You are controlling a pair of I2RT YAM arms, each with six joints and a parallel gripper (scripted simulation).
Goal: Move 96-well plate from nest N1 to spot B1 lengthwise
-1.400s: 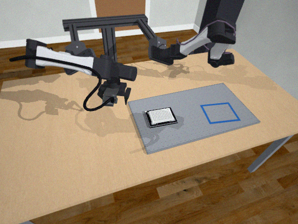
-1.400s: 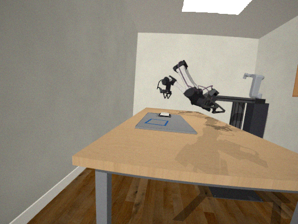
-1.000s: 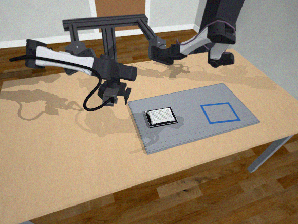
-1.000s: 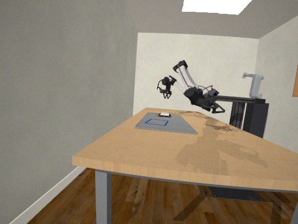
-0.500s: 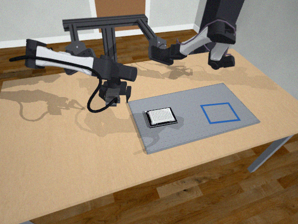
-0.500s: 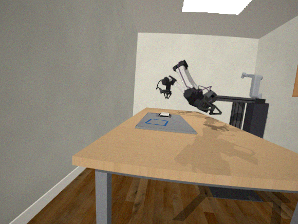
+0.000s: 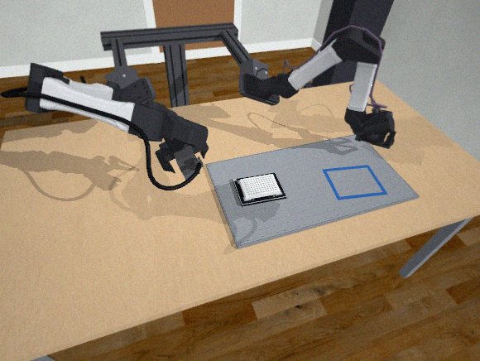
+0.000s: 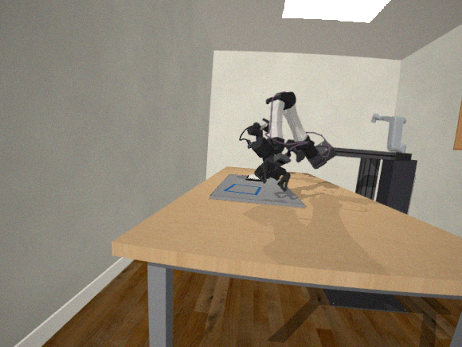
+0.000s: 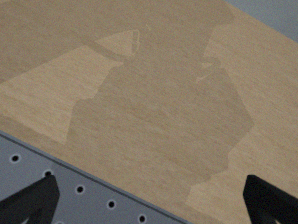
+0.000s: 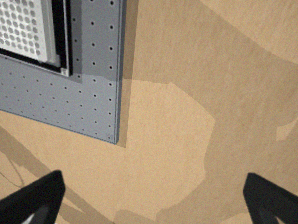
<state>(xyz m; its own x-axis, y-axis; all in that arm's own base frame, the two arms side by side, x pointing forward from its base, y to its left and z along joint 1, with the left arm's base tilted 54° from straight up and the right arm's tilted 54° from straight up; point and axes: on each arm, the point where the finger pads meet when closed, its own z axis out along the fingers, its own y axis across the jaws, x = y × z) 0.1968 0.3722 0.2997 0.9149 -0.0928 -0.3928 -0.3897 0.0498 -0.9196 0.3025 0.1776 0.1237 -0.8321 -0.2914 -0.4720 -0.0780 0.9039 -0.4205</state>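
My left gripper is now 12 cm short of the white 96-well plate, 53 cm to the left of it and 4 cm above it. Also, from my left hand: black plate nest: 12 cm ahead, 53 cm to the right, 6 cm below.
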